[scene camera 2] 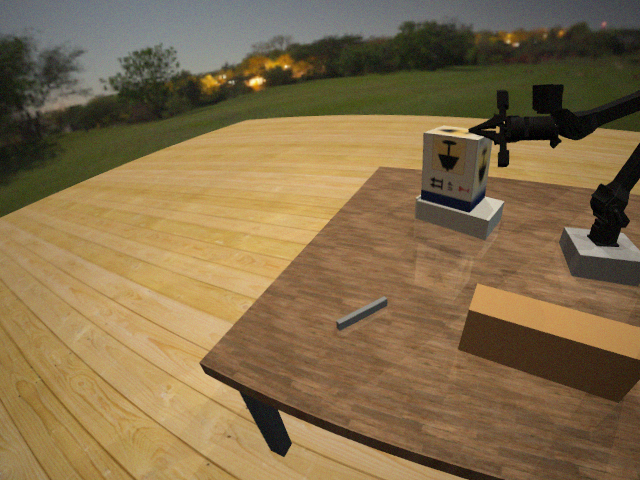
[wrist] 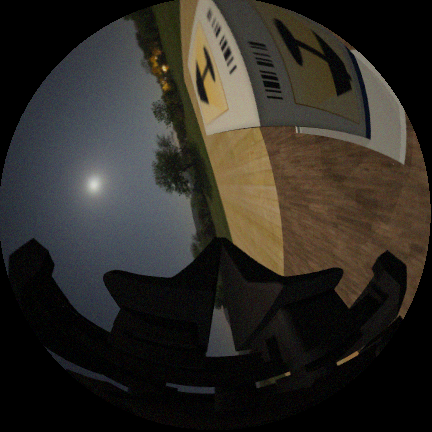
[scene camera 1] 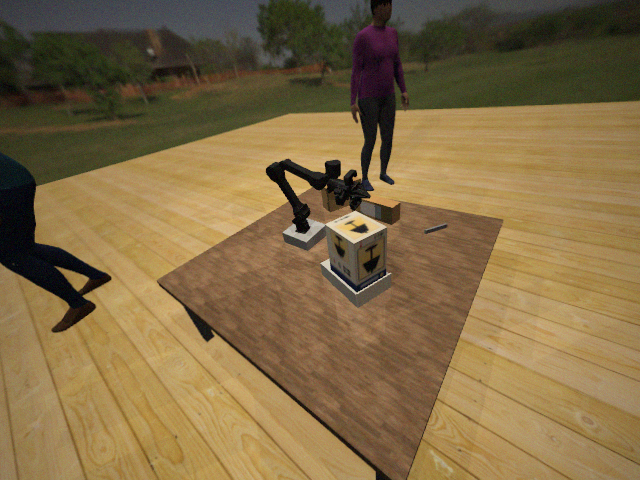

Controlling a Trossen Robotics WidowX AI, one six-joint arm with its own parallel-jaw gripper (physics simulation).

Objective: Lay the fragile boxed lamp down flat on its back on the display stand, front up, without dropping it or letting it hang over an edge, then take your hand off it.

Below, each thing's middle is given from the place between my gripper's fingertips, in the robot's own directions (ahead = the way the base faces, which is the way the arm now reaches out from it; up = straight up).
Labels:
Now: hand 29 cm above the display stand [scene camera 2: 480,222], 15 cm to the left of it and 2 cm past it.

